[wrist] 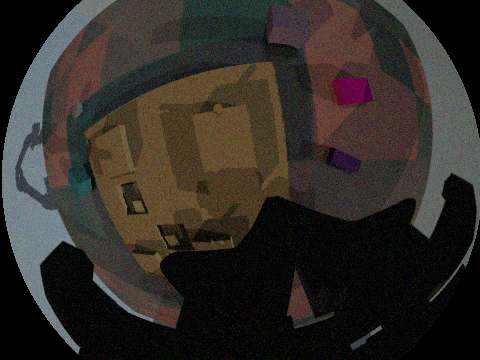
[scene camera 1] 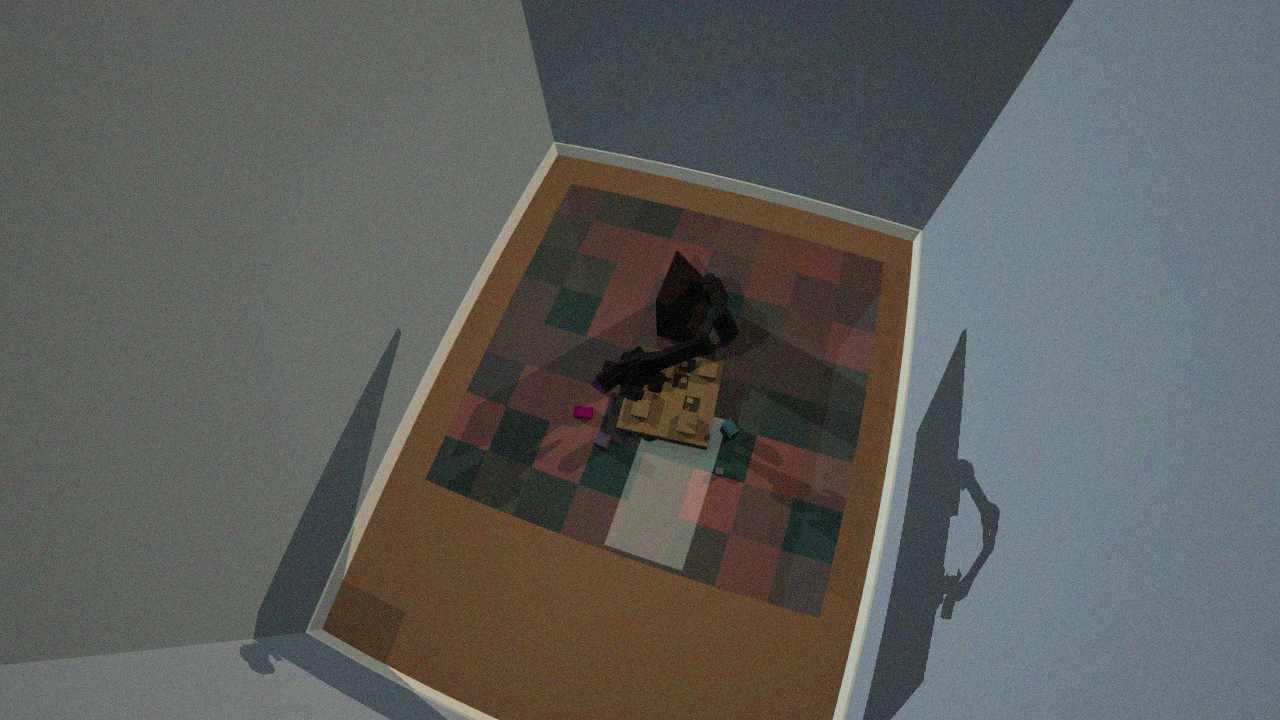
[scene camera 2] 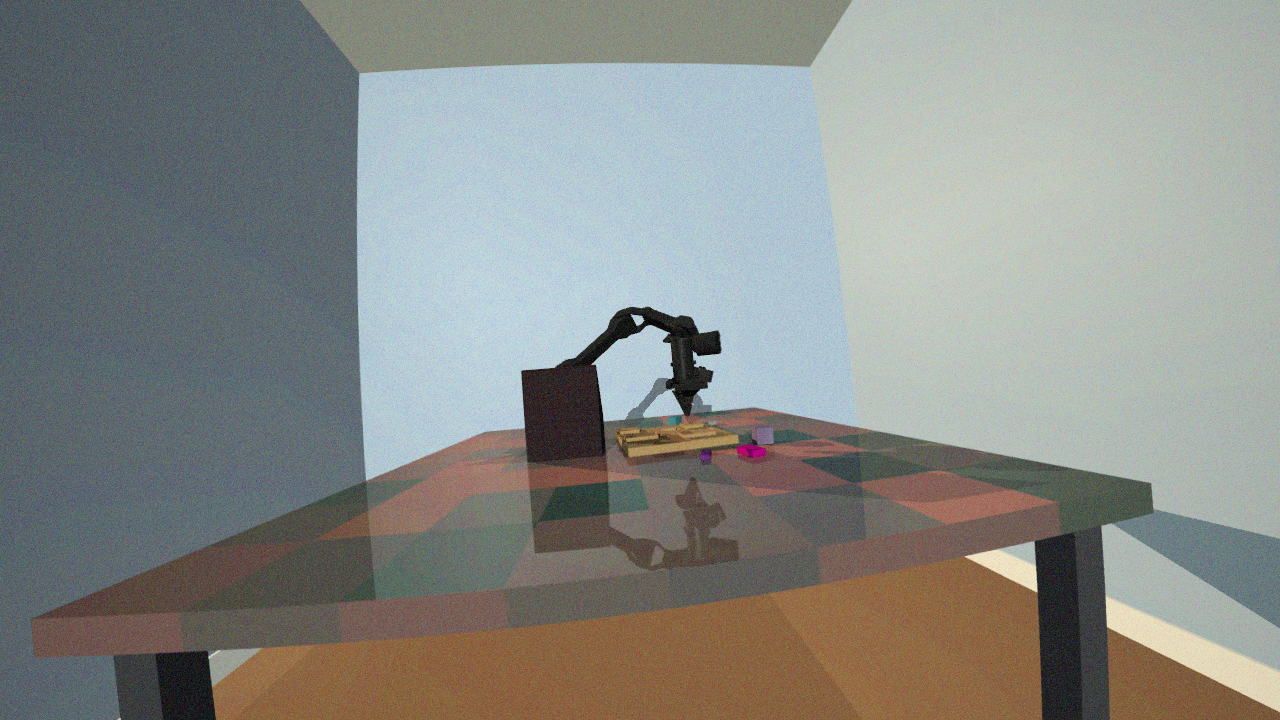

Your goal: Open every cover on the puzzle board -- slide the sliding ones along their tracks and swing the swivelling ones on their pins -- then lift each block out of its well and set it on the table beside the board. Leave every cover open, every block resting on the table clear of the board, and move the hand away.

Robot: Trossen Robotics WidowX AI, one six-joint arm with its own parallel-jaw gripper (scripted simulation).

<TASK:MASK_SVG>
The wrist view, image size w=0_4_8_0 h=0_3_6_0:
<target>gripper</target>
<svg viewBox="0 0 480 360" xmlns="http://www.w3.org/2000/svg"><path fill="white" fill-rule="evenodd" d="M475 191L469 181L455 173L445 179L441 191L445 199L443 211L429 239L409 224L416 209L416 200L409 197L356 221L336 219L280 196L265 197L251 231L235 248L173 252L161 261L161 272L184 299L175 329L141 319L116 304L93 281L95 265L87 253L64 240L40 263L40 275L52 311L80 347L79 355L84 360L401 360L439 319L464 275L463 263L447 287L429 301L453 275L473 243ZM381 325L380 331L368 337L364 345L351 349L352 343ZM295 268L313 315L335 315L293 328L287 312Z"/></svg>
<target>magenta block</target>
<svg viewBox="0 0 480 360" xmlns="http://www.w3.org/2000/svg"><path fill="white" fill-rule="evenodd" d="M333 81L339 105L369 103L369 101L373 101L371 87L369 87L367 79L356 79L356 77L355 79L353 77L349 77L349 79L345 77L344 79L344 77L339 77L339 79Z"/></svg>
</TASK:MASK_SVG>
